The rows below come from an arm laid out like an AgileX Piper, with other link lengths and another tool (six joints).
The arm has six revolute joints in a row. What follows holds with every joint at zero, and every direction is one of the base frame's. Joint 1 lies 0.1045 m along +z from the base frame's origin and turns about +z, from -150 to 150 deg. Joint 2 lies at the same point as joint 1 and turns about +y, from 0 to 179.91 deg. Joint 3 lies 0.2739 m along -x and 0.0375 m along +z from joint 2 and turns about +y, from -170 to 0 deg. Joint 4 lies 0.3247 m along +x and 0.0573 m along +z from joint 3 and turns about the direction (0.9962, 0, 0.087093), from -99.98 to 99.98 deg. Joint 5 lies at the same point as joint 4 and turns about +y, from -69.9 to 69.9 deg. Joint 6 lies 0.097 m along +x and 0.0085 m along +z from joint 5 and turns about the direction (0.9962, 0, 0.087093), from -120 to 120 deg. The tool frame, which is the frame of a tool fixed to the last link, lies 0.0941 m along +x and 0.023 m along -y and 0.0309 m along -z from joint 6; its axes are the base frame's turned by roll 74.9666, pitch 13.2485 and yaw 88.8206 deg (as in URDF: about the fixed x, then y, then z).
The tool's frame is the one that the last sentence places.
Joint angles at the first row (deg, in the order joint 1, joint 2, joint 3, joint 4, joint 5, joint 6):
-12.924 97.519 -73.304 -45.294 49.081 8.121
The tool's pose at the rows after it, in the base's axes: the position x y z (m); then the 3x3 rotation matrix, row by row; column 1 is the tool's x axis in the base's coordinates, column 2 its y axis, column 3 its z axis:
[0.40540, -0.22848, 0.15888], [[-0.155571, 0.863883, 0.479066], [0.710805, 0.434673, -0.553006], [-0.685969, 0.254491, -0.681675]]
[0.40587, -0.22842, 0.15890], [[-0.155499, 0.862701, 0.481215], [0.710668, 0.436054, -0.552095], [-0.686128, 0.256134, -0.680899]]
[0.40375, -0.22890, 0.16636], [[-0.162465, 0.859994, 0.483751], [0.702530, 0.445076, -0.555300], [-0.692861, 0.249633, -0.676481]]
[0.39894, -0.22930, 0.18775], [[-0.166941, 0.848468, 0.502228], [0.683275, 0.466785, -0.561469], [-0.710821, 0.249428, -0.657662]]
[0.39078, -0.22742, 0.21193], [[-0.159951, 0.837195, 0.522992], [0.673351, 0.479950, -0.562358], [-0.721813, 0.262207, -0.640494]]
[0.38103, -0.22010, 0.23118], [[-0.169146, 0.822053, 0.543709], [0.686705, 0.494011, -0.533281], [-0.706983, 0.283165, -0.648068]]
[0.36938, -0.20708, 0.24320], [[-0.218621, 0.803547, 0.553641], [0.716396, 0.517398, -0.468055], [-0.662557, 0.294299, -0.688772]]
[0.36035, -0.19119, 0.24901], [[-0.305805, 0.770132, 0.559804], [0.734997, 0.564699, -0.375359], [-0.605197, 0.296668, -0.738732]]
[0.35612, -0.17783, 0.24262], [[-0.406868, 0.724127, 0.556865], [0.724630, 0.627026, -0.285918], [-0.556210, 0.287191, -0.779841]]
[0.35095, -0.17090, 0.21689], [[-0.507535, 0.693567, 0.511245], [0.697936, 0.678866, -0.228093], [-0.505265, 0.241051, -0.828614]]
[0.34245, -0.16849, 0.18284], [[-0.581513, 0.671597, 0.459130], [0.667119, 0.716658, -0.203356], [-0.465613, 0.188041, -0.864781]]
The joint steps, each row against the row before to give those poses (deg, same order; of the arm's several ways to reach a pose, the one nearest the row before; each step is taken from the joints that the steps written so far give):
0.000 -0.001 0.000 0.000 -0.681 0.000
0.000 0.000 0.000 0.000 -0.141 0.000
0.000 -0.893 0.001 0.000 0.477 -1.056
-0.001 -2.644 -0.002 0.058 0.688 -2.221
0.000 -3.359 0.001 1.052 1.017 -2.416
0.000 -3.560 0.000 3.995 1.288 -4.419
0.000 -3.440 -0.002 6.900 2.446 -7.209
0.001 -2.876 0.154 7.707 2.621 -8.789
0.000 -1.801 1.585 5.901 0.929 -7.968
0.000 -0.210 3.644 2.688 -0.109 -5.657
0.000 0.000 5.407 0.081 -2.024 -2.937

